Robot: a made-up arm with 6 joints. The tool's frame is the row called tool.
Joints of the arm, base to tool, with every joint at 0 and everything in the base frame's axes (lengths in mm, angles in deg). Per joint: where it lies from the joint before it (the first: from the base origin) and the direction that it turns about. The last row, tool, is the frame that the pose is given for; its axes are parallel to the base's.
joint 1: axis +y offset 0 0 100.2
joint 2: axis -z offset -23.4 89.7 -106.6
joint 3: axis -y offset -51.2 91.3 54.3
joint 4: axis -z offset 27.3 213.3 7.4
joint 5: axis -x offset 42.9 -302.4 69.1
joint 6: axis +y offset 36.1 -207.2 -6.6
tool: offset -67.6 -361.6 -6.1
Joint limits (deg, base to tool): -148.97..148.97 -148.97..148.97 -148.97..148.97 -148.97..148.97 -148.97..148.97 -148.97..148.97
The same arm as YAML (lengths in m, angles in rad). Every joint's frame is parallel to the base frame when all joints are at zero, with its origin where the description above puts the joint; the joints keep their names.
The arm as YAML. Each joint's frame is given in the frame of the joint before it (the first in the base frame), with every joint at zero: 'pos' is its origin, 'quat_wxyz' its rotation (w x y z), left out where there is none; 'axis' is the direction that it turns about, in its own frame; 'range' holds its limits. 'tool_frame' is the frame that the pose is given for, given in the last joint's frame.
length_unit: m
angle_unit: rad
joints:
  - joint: joint 1
    pos: [0.0, 0.0, 0.1002]
    axis: "+y"
    range: [-2.6, 2.6]
  - joint: joint 2
    pos: [-0.0234, 0.0897, -0.1066]
    axis: "-z"
    range: [-2.6, 2.6]
  - joint: joint 3
    pos: [-0.0512, 0.0913, 0.0543]
    axis: "-y"
    range: [-2.6, 2.6]
  - joint: joint 4
    pos: [0.0273, 0.2133, 0.0074]
    axis: "-z"
    range: [-2.6, 2.6]
  - joint: joint 5
    pos: [0.0429, -0.3024, 0.0691]
    axis: "-x"
    range: [-2.6, 2.6]
  - joint: joint 6
    pos: [0.0361, -0.2072, -0.0066]
    axis: "+y"
    range: [-2.6, 2.6]
tool_frame:
  pos: [-0.0676, -0.3616, -0.0061]

